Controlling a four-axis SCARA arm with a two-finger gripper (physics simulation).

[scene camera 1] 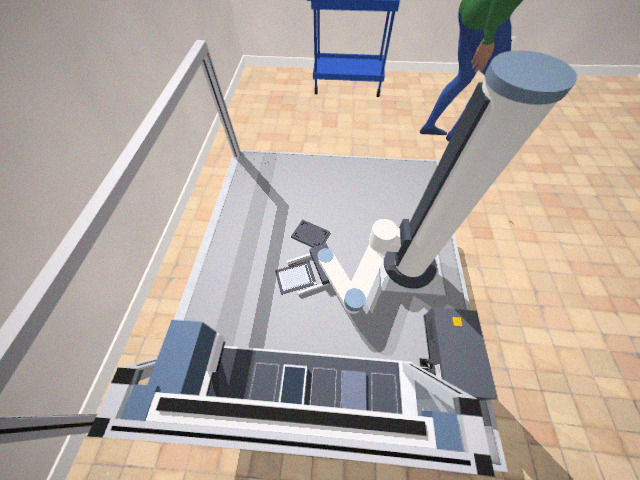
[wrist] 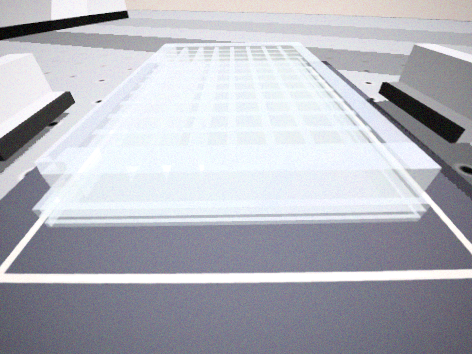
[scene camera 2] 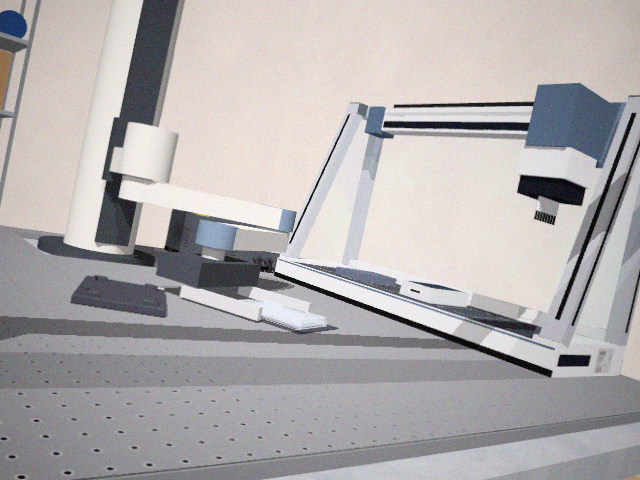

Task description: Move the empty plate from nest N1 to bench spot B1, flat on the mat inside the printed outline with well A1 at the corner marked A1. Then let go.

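The clear empty plate lies on the dark mat. In the wrist view it is set away from the near line of the printed outline and overlaps the side lines. A bare strip shows inside the near line. The A1 mark and well A1 cannot be made out. My gripper is open, low over the mat, one finger along each long side of the plate, with gaps on both sides. The dark nest holds no plate.
A gantry machine with a deck of slots stands beside the work area. A dark box stands near the arm's column. A blue cart and a person are beyond the bench.
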